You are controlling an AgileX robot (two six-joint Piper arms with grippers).
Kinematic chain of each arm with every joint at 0, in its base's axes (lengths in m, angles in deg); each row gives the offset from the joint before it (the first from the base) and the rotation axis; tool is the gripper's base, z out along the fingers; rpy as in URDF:
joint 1: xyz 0 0 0.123 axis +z
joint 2: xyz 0 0 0 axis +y
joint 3: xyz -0.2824 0 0.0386 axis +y
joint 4: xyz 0.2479 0 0.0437 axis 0.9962 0 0.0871
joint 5: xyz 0 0 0 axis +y
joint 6: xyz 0.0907 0 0.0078 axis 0.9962 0 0.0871
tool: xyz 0 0 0 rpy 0 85 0
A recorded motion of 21 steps. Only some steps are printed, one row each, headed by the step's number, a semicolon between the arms.
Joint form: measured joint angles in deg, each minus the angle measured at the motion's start. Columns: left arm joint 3, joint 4, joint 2, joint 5, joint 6, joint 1; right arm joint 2, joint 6, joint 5, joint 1, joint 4, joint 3.
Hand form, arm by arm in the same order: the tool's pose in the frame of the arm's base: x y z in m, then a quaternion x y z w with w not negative. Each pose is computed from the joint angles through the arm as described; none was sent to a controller.
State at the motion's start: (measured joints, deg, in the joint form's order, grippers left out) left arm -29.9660 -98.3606 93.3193 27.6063 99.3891 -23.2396; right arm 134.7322 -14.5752 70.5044 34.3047 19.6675 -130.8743
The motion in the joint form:
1: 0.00 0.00 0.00 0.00 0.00 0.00; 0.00 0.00 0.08 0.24 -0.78 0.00
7: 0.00 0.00 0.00 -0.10 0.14 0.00; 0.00 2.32 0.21 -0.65 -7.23 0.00
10: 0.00 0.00 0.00 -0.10 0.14 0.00; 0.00 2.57 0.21 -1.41 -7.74 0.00
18: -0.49 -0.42 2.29 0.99 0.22 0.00; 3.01 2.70 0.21 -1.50 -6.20 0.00
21: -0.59 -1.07 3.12 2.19 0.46 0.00; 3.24 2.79 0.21 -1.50 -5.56 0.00
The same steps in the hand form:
1: 0.2156 -0.1381 0.1353 0.25732 0.89067 -0.28029 0.24885; 0.4028 0.3111 0.2427 -0.37973 0.89363 0.19007 0.14526
7: 0.2157 -0.1380 0.1352 0.25823 0.89063 -0.27918 0.24928; 0.4126 0.2970 0.2400 -0.36584 0.90755 0.13784 0.15335
10: 0.2157 -0.1380 0.1352 0.25823 0.89063 -0.27918 0.24928; 0.4170 0.2908 0.2399 -0.35865 0.91090 0.13288 0.15484
18: 0.2176 -0.1404 0.1277 0.25466 0.89316 -0.28692 0.23469; 0.4208 0.2950 0.2135 -0.35321 0.91616 0.14066 0.12693
21: 0.2177 -0.1422 0.1255 0.25196 0.89206 -0.29676 0.22952; 0.4206 0.2960 0.2117 -0.35119 0.91658 0.14570 0.12380

